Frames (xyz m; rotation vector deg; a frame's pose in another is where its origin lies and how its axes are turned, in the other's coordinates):
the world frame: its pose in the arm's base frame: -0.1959 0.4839 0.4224 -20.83 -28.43 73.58
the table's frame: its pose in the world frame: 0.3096 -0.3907 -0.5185 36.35 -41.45 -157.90
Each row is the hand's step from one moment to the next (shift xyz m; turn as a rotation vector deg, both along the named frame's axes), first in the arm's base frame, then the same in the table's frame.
Working: the arm's base frame: its pose in the table's frame: 0.5800 -0.3302 0.5562 -66.45 31.79 73.17

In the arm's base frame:
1: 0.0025 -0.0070 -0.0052 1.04 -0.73 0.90
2: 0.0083 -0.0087 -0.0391 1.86 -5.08 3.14
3: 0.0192 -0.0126 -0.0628 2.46 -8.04 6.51
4: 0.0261 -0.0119 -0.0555 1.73 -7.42 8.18
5: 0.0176 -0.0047 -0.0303 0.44 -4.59 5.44
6: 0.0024 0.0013 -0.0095 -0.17 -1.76 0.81
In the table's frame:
1: 0.0085 -0.0027 -0.0016 0.72 1.35 -0.29
2: 0.0205 -0.0300 -0.0187 4.39 4.24 1.39
3: 0.0333 -0.0458 -0.0356 6.41 7.86 3.19
4: 0.0326 -0.0363 -0.0390 5.20 8.95 4.23
5: 0.0170 -0.0186 -0.0248 2.95 5.59 3.30
6: 0.0019 -0.0075 -0.0061 1.37 0.86 1.07

